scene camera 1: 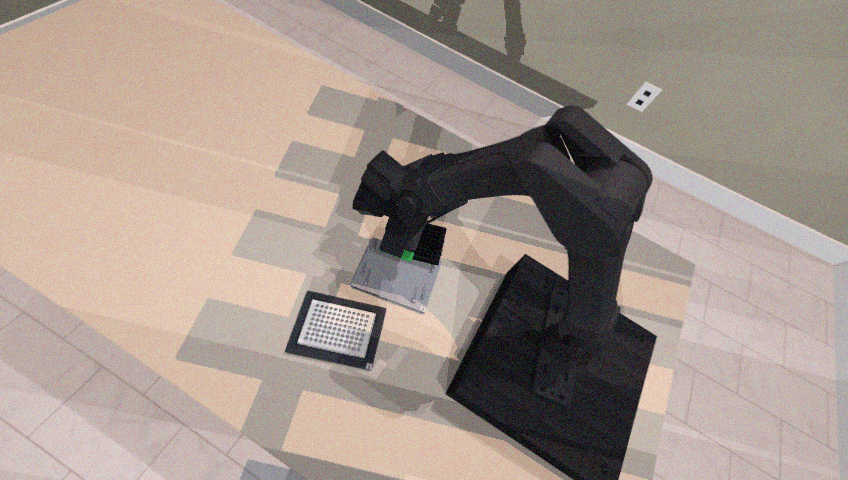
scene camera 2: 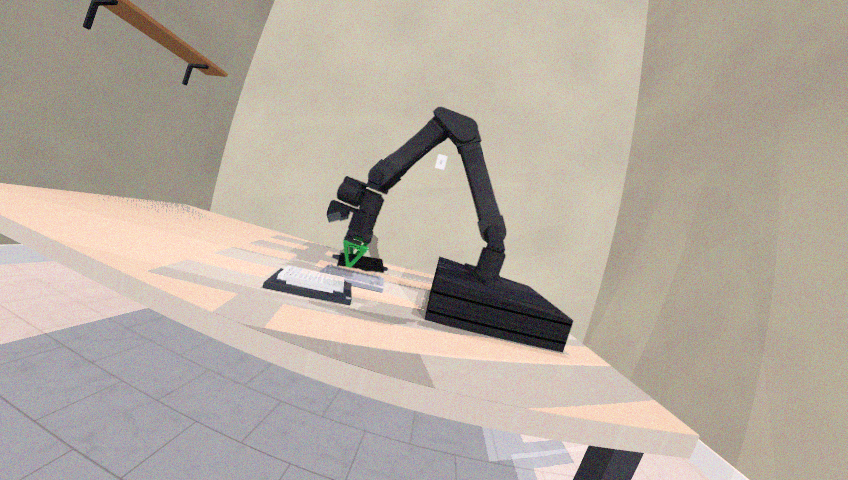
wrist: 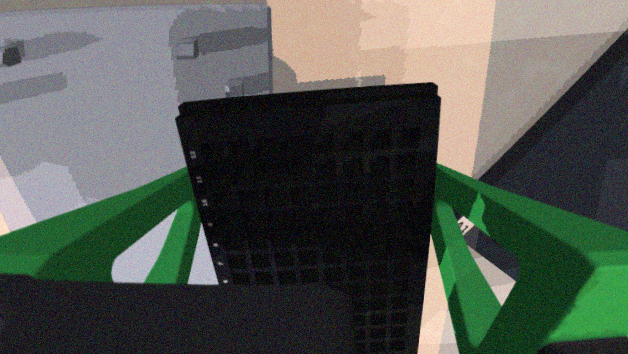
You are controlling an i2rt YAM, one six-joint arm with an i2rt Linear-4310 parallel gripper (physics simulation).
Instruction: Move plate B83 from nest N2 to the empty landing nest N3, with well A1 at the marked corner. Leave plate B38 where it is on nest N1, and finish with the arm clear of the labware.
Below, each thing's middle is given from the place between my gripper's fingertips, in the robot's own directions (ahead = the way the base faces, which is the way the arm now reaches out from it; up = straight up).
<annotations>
Now: the grey nest plate (scene camera 1: 409,284) 7 cm to the left of my hand, 2 cm below it and 2 cm behind it.
</annotations>
